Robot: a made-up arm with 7 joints.
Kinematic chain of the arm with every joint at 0, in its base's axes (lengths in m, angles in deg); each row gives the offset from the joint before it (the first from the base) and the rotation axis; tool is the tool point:
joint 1: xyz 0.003 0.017 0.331 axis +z
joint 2: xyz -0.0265 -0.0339 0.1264 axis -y
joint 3: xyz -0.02 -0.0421 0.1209 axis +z
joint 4: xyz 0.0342 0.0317 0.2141 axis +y
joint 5: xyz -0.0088 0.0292 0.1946 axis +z
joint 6: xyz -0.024 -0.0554 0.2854 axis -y
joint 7: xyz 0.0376 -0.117 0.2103 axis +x
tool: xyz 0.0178 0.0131 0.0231
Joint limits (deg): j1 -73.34..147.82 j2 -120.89..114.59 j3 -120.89..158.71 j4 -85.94..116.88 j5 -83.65..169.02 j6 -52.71..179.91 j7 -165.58..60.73
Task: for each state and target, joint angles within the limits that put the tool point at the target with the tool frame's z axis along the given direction. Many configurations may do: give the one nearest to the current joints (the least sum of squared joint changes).
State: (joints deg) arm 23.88 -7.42 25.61 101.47 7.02 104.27 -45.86
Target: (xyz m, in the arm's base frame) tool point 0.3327 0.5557 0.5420 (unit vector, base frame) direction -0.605 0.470 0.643
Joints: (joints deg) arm 40.66 -30.75 35.28 111.64 -1.68 103.93 -59.82
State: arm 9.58 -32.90 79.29 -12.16 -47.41 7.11 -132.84
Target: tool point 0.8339 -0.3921 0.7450 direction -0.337 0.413 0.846
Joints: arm 0.42 -63.24 103.28 -27.70 -34.61 8.50 -102.34
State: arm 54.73 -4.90 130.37 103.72 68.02 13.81 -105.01
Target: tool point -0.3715 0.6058 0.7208 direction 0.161 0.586 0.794
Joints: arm 50.94 -40.74 89.75 78.49 72.51 22.24 -62.22
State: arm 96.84 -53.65 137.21 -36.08 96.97 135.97 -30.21
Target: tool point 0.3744 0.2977 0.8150 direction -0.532 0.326 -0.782
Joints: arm 65.86 -9.63 126.03 -75.09 57.19 125.22 -14.15
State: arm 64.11 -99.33 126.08 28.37 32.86 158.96 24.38
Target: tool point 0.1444 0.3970 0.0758 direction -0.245 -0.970 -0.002
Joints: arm 54.17 -120.89 95.22 34.12 35.69 169.05 24.97
